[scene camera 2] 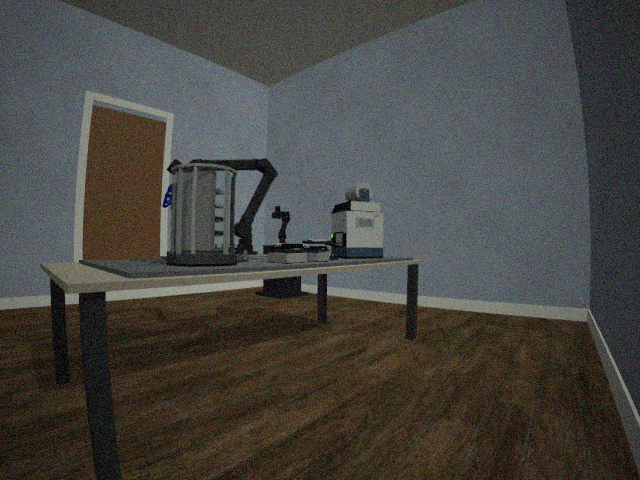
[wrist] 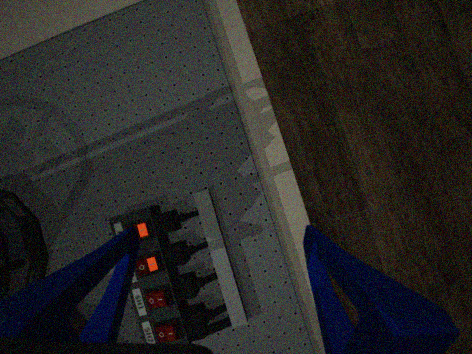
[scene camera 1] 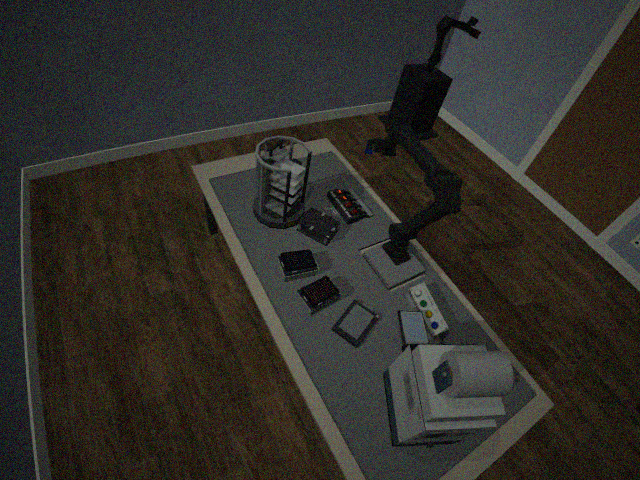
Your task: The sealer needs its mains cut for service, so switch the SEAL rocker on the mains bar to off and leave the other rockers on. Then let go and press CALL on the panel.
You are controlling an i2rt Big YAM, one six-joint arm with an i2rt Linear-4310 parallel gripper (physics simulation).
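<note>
The mains bar (scene camera 1: 356, 212) (wrist: 149, 247) lies near the table's edge. In the wrist view its upper two rockers, the first (wrist: 143, 230) and the second (wrist: 152, 264), glow orange; the lower two, the third (wrist: 156, 299) and the fourth (wrist: 166, 333), are dark red. The lower labels seem to read SH1 and SH2; a finger hides the second label, and SEAL is not readable. My gripper (scene camera 1: 368, 149) (scene camera 2: 168, 196) (wrist: 221, 234) is open and empty, above and apart from the bar. The panel (scene camera 1: 425, 308) has white, green, yellow and blue buttons; CALL is unreadable.
A round rack (scene camera 1: 256, 191) (scene camera 2: 193, 217) stands beside the bar. A dark box (scene camera 1: 318, 225) lies near both. Two black trays (scene camera 1: 298, 262) (scene camera 1: 319, 293) and a dark frame (scene camera 1: 341, 315) lie mid-table. A white machine (scene camera 1: 408, 397) (scene camera 2: 356, 232) stands at the far end, near the panel.
</note>
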